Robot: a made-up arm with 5 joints.
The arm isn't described. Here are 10 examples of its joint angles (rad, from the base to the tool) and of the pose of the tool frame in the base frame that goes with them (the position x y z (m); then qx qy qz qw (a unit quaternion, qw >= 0)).
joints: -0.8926 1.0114 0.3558 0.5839 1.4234
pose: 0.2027 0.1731 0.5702 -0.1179 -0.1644 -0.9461 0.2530
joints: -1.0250 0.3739 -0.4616 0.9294 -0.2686
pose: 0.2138 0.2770 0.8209 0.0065 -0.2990 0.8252 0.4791
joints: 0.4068 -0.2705 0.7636 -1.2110 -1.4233
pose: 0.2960 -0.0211 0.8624 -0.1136 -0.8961 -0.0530 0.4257
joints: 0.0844 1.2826 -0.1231 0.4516 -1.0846
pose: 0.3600 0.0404 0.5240 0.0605 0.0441 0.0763 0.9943
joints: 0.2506 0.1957 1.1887 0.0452 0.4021
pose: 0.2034 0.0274 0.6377 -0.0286 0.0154 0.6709 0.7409
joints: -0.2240 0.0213 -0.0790 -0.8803 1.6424
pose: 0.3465 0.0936 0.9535 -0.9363 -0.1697 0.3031 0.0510
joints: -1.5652 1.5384 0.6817 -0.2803 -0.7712
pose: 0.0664 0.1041 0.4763 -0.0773 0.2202 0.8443 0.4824
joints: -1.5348 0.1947 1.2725 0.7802 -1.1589
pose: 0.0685 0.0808 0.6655 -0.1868 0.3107 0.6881 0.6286
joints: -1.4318 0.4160 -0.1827 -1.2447 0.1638
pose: 0.1180 0.3555 0.8901 -0.0306 -0.9421 0.3299 0.0511
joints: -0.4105 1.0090 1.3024 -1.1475 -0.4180
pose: 0.1760 0.0974 0.5557 -0.0157 -0.1449 0.6086 0.7800
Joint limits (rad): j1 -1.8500..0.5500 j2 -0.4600..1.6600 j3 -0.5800..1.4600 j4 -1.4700..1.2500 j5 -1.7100..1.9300
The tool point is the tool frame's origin. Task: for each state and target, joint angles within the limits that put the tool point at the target. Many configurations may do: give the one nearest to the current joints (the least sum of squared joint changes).
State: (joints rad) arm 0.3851 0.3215 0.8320 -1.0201 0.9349
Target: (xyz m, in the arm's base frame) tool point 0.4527 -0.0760 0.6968
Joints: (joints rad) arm 0.3354 0.8240 -0.0139 -1.0776 0.9150
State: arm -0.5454 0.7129 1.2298 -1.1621 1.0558
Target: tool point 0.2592 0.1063 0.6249
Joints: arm -0.3695 0.4397 1.2222 -1.2264 1.0770
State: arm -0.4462 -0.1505 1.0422 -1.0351 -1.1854
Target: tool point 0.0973 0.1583 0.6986
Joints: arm -1.3309 -0.4158 1.4600 -0.6505 -1.1342
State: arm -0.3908 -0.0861 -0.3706 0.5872 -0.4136
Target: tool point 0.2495 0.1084 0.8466
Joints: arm -0.2982 -0.2513 0.1210 0.9130 -0.3553
